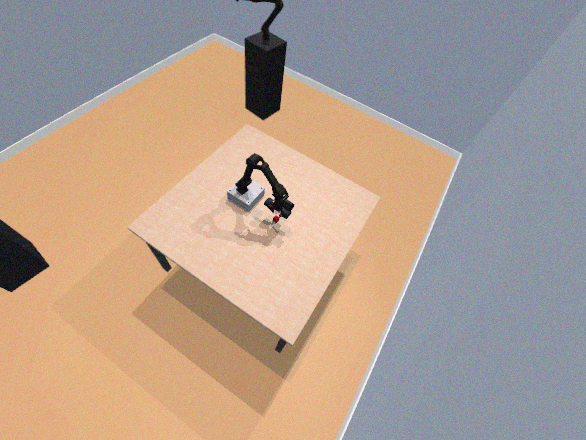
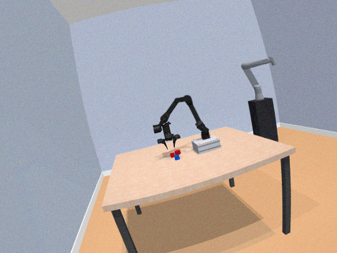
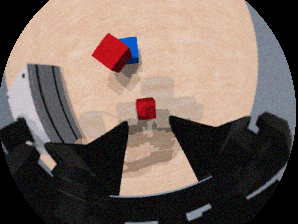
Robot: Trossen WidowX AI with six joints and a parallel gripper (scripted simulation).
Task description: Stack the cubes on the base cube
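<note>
Now: the red cube 6 cm below my gripper tip. The rest, counted from my gripper tip: blue cube 3 cm behind, 10 cm to the left, 5 cm below.
</note>
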